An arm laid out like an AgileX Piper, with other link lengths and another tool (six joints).
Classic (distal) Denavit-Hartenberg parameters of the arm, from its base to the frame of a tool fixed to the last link. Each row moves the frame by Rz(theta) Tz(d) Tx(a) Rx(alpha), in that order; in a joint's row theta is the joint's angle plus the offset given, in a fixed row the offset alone. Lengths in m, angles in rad.
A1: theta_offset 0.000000; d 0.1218; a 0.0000; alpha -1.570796
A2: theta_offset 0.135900; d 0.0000; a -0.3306; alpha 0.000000
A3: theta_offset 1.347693; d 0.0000; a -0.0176; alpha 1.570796
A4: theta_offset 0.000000; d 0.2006; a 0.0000; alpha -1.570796
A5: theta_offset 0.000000; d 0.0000; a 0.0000; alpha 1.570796
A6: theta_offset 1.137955; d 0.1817; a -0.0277; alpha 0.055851
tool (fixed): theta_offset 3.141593; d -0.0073; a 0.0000; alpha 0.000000
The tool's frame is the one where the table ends.
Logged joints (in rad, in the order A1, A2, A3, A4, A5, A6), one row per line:
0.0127 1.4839 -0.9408 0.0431 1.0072 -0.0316
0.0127 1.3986 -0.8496 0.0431 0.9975 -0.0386
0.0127 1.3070 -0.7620 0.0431 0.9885 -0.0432
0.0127 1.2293 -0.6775 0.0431 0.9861 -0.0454
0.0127 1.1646 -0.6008 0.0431 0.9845 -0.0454
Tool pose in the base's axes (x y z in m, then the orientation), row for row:
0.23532 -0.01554 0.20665 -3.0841 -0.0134 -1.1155
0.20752 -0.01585 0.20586 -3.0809 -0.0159 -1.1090
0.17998 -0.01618 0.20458 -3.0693 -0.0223 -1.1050
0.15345 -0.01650 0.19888 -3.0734 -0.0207 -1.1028
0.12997 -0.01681 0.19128 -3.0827 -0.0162 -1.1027
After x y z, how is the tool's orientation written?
As angles about the fixed x, y, z axes (roll, pitch, yaw), in radians.
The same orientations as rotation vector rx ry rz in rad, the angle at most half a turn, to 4 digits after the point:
-2.6299 1.6398 -0.0648
-2.6338 1.6303 -0.0704
-2.6313 1.6209 -0.0880
-2.6354 1.6196 -0.0825
-2.6403 1.6228 -0.0692

